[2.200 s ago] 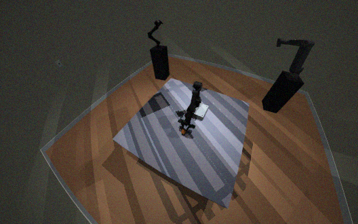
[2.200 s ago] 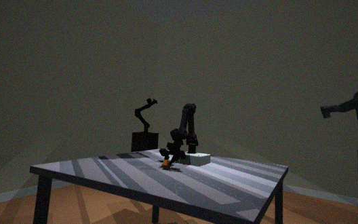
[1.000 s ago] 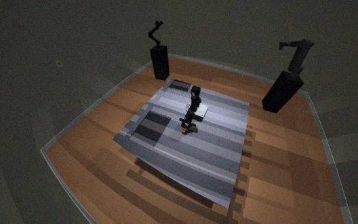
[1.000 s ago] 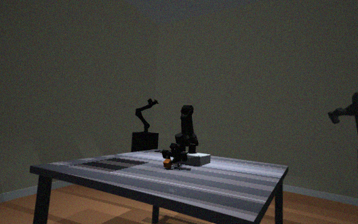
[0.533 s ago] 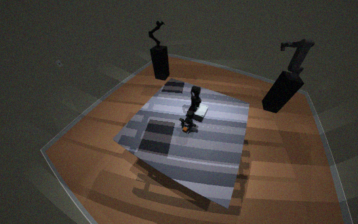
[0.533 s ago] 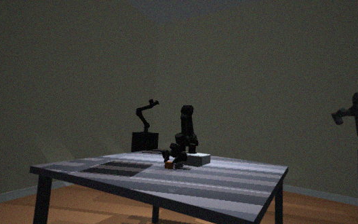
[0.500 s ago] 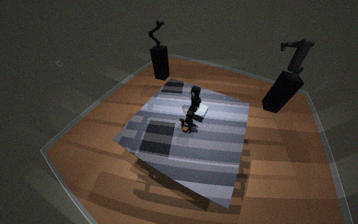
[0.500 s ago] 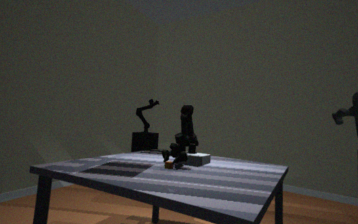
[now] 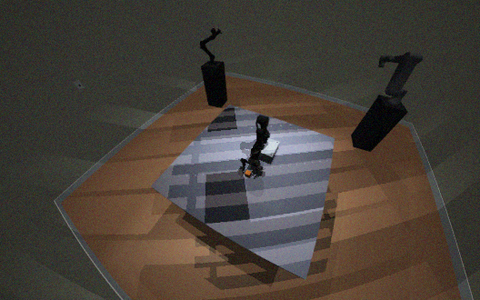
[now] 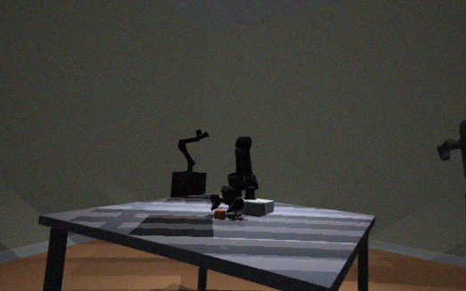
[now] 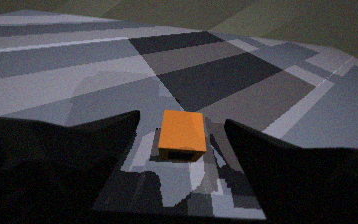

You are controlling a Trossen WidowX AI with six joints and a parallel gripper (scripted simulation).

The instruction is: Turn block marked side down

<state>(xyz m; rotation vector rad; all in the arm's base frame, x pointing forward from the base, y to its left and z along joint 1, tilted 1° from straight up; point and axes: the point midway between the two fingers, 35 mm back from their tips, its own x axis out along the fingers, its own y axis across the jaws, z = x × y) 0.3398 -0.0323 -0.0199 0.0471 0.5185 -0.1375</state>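
Now: gripper tip 2 cm past the orange-brown block and 2 cm above it.
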